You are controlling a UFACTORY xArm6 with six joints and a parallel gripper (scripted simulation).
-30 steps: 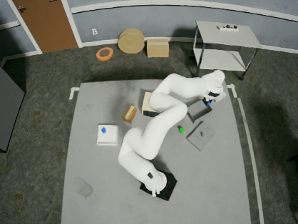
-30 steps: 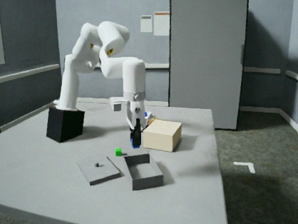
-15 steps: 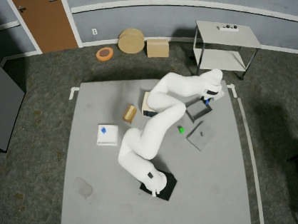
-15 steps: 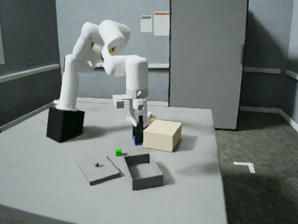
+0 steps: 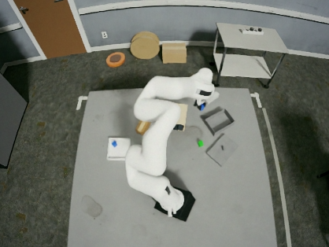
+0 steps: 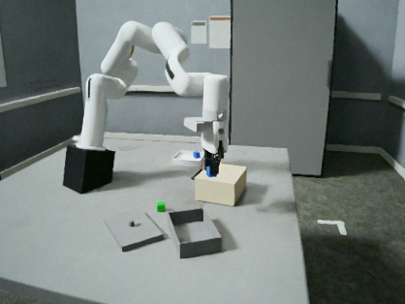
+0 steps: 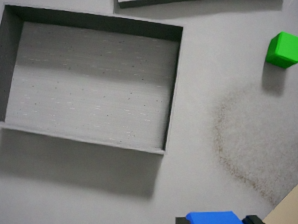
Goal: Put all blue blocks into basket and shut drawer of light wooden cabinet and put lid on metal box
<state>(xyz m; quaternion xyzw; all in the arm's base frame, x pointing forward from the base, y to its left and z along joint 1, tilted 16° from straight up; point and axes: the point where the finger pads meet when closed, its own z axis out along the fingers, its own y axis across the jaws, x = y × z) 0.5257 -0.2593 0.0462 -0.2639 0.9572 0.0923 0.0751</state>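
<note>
The white basket lies 16 cm behind my hand, 54 cm to the left of it and 17 cm below it. Round my hand: light wooden cabinet 2 cm ahead, 18 cm to the left, 14 cm below; then metal box 4 cm behind, 14 cm to the right, 16 cm below; then dark-rimmed drawer 18 cm to the left, 14 cm below.
</note>
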